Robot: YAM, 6 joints.
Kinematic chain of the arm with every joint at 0, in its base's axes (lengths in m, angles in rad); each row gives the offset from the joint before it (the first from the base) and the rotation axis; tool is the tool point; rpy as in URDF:
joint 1: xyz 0 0 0.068 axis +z
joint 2: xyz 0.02 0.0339 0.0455 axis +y
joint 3: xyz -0.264 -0.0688 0 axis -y
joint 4: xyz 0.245 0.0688 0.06 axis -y
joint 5: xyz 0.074 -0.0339 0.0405 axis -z
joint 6: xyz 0.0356 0 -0.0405 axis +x
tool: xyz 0 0 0 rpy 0 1.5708 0
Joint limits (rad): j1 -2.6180..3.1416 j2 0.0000..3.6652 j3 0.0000..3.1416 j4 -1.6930..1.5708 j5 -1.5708..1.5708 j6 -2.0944..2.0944
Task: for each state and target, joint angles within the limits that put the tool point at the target. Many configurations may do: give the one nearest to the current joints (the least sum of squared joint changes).
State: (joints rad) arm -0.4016 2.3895 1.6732 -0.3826 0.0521 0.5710
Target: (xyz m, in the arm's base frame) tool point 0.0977 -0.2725 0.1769
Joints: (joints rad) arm -1.2073 1.6740 1.0680 -0.9035 0.1567 0.5710
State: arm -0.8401 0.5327 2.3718 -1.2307 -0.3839 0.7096
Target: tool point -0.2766 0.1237 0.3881
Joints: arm -0.3828 0.1227 2.1315 -1.5690 -0.3267 0.7096
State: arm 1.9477 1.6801 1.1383 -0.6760 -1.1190 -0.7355
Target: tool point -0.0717 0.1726 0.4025
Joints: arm 1.7888 1.0294 1.2457 -0.7980 -1.1621 -0.7355
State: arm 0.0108 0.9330 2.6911 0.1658 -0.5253 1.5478
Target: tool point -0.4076 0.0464 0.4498
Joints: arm -0.0596 0.1346 2.1211 -0.2758 -0.6679 1.5478
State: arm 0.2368 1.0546 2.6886 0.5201 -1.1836 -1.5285
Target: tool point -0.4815 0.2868 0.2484
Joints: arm -0.4785 0.3696 3.0601 0.6028 -1.1771 -1.5285
